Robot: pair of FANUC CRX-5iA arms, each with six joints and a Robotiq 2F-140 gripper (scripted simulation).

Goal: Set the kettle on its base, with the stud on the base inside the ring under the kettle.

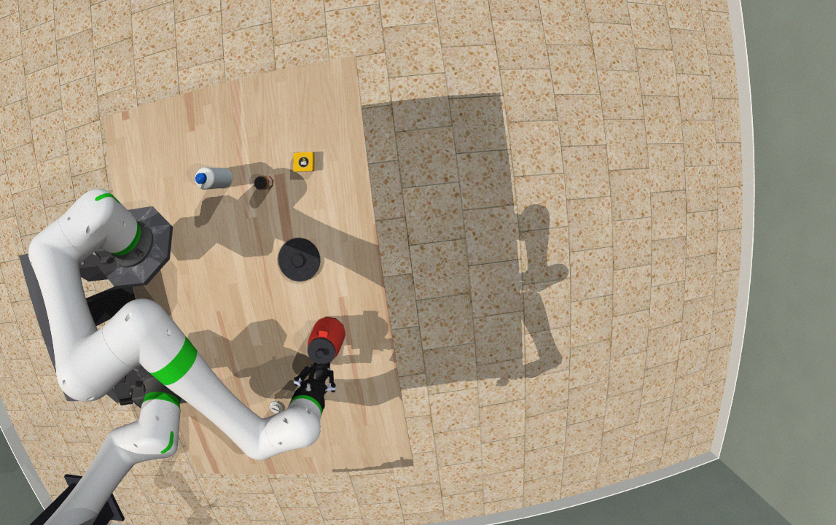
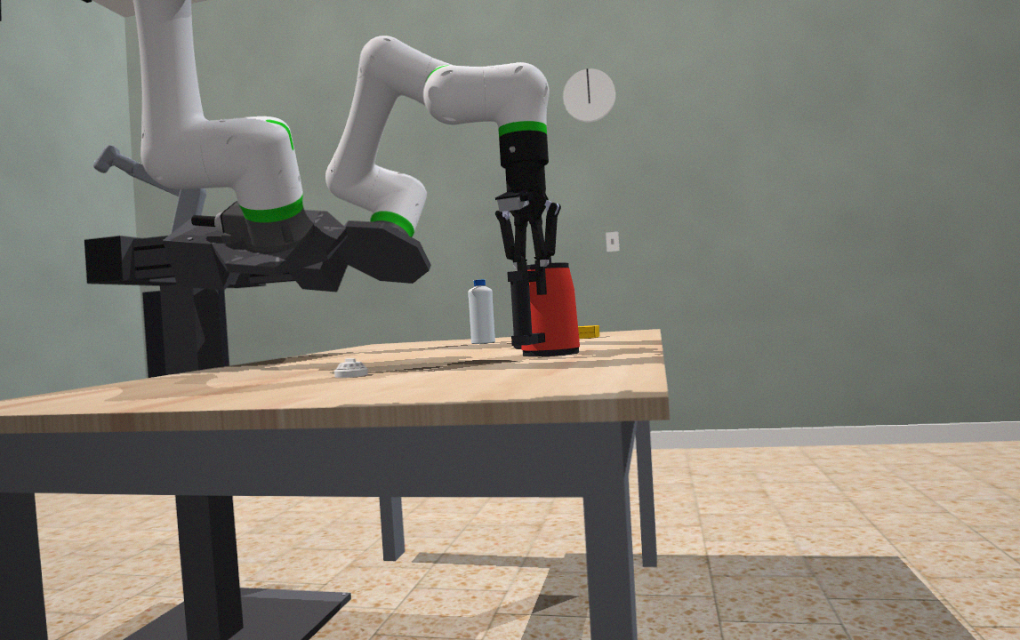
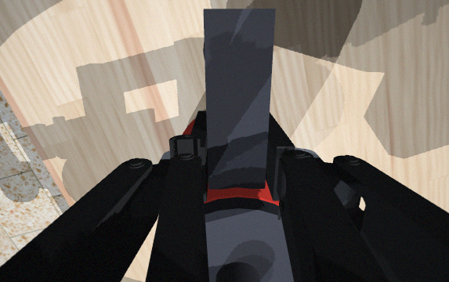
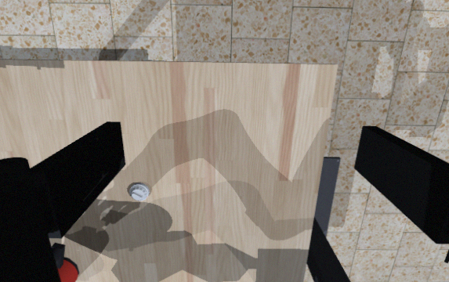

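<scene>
Right now my left hand is 10 mm short of the red kettle, 30 mm to the right of it and 50 mm above it. The rest, counted from my left hand: black round base: 60 mm behind, 330 mm to the left, 140 mm below.
</scene>
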